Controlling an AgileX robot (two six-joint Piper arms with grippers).
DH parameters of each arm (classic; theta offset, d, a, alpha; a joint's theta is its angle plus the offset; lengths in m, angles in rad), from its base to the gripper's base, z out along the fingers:
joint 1: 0 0.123 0 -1.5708
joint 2: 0.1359 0 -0.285 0
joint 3: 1.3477 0 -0.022 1.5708
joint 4: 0 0.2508 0 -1.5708
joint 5: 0 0 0.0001 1.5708
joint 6: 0 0.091 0 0
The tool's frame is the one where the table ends.
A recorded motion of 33 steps. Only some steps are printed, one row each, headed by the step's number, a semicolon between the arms.
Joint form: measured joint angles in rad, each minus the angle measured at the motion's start. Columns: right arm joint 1, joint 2, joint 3, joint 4, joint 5, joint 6; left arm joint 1, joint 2, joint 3, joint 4, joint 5, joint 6.
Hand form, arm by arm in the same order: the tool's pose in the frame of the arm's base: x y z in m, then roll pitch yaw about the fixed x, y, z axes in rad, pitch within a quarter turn. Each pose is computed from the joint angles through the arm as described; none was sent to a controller.
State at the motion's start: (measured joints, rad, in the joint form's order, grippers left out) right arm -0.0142 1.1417 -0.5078 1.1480 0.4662 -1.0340; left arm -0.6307 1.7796 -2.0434 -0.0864 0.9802 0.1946
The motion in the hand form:
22: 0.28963 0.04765 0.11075 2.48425 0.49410 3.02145; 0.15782 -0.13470 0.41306 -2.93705 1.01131 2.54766
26: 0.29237 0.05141 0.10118 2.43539 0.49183 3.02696; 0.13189 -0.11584 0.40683 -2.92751 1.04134 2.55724
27: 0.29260 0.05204 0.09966 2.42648 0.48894 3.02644; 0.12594 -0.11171 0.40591 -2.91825 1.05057 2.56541
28: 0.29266 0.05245 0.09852 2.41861 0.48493 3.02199; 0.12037 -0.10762 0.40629 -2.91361 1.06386 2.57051
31: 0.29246 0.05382 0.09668 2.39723 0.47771 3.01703; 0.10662 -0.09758 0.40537 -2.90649 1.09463 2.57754
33: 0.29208 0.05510 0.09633 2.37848 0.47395 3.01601; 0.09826 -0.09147 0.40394 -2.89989 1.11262 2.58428
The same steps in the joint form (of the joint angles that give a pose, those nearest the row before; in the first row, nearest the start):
22: 0.0000 0.6963 -0.1615 0.5263 0.1415 -0.5493; 0.0000 -0.7399 0.8784 -0.1604 -0.1966 -0.0378
26: 0.0000 0.7483 -0.1696 0.5732 0.1982 -0.6152; 0.0000 -0.8623 0.9726 -0.1620 -0.1990 -0.0402
27: 0.0000 0.7563 -0.1707 0.5776 0.2078 -0.6207; 0.0000 -0.8902 0.9908 -0.1648 -0.1991 -0.0419
28: 0.0000 0.7619 -0.1707 0.5831 0.2144 -0.6228; 0.0000 -0.9164 1.0032 -0.1646 -0.1990 -0.0439
31: 0.0000 0.7728 -0.1707 0.5897 0.2350 -0.6267; 0.0000 -0.9826 1.0382 -0.1645 -0.1990 -0.0456
33: 0.0000 0.7778 -0.1707 0.5897 0.2538 -0.6267; 0.0000 -1.0239 1.0610 -0.1646 -0.1990 -0.0474

